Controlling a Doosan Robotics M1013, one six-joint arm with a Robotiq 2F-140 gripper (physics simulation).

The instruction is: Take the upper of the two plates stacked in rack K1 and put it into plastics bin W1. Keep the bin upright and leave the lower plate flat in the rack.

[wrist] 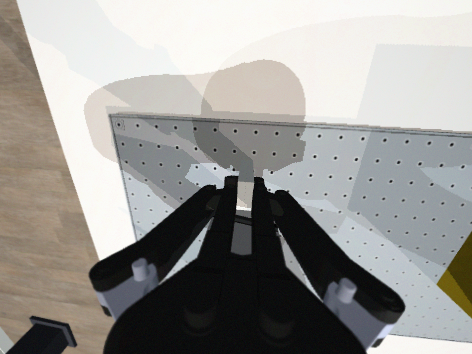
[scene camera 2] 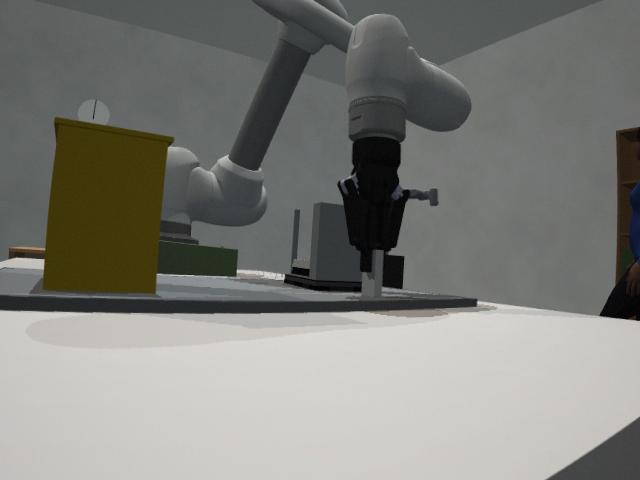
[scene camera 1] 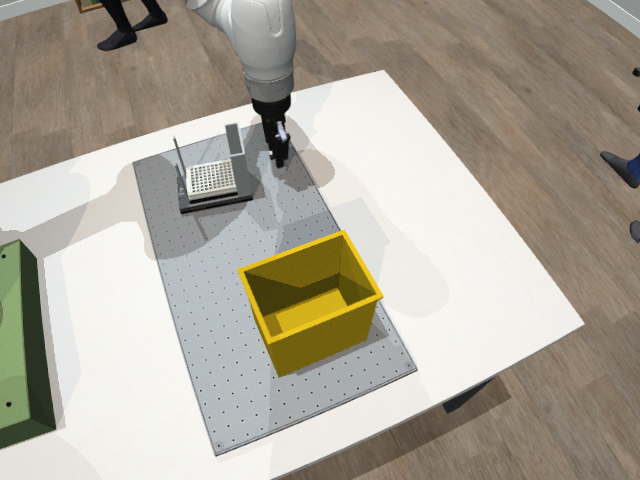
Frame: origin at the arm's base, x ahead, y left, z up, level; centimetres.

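Seen in the pictures: gripper, between the fingertips: [wrist: 246, 170] [scene camera 2: 371, 296] [scene camera 1: 279, 173]; arm's base, origin of its link: [scene camera 2: 162, 242].
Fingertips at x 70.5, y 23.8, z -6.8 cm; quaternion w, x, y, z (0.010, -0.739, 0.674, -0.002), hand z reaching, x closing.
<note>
Pixels of each thing's top centre, then the offset from my fingertips to it. Level surfaces: height alone.
- Yellow bin W1, centre of its top: [scene camera 2: 109, 144] [scene camera 1: 309, 282] dx -4.7, dy -38.2, dz +18.0 cm
- Grey rack K1, centre of its top: [scene camera 2: 327, 209] [scene camera 1: 202, 144] dx -15.0, dy -0.5, dz +14.3 cm
- white gridded plate, centre of its top: [scene camera 1: 215, 175] dx -14.0, dy -0.6, dz +4.7 cm
- white table, height of its surface: dz -1.3 cm
Yellow bin W1 [scene camera 1: 323, 338] [scene camera 2: 105, 206] stands upright with its open top up; its visible inside holds no plate. Grey rack K1 [scene camera 1: 241, 173] [scene camera 2: 336, 242] stands at the back, with upright walls and a dark base. A white gridded plate [scene camera 1: 210, 175] lies flat in it as the upper plate; the lower plate cannot be told apart. My gripper [scene camera 1: 279, 155] [scene camera 2: 373, 258] [wrist: 246, 170] points down low beside the rack, on its right in scene camera 1. Its fingers are closed on a narrow pale grey bar [scene camera 2: 378, 279] [wrist: 245, 197], which reaches down close to the board.
The perforated board [scene camera 1: 206, 361] [scene camera 2: 232, 305] [wrist: 400, 200] carries the rack and bin on the white table [scene camera 1: 465, 232]. A green block [scene camera 1: 20, 335] [scene camera 2: 206, 260] is at the left. A dark box [scene camera 2: 397, 271] shows behind the gripper. The rack's tall wall stands between gripper and plate.
</note>
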